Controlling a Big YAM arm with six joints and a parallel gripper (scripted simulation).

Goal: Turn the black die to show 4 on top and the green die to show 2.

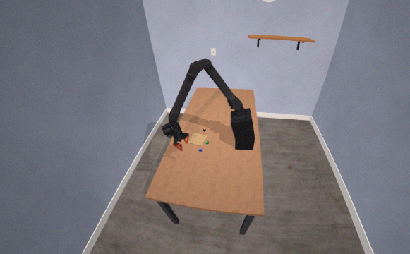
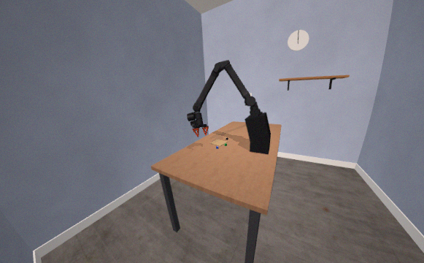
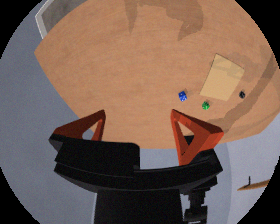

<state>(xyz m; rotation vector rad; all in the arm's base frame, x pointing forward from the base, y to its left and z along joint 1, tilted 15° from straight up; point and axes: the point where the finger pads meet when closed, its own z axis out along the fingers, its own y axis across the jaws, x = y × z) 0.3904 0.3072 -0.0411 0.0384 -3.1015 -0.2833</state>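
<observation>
My gripper is now 10 mm past the black die, 370 mm to the left of it and 140 mm above it. Round my hand: green die: 100 mm behind, 220 mm to the right, 140 mm below; then blue die: 70 mm behind, 120 mm to the right, 140 mm below; then tan mat: 10 mm ahead, 240 mm to the right, 150 mm below.
</observation>
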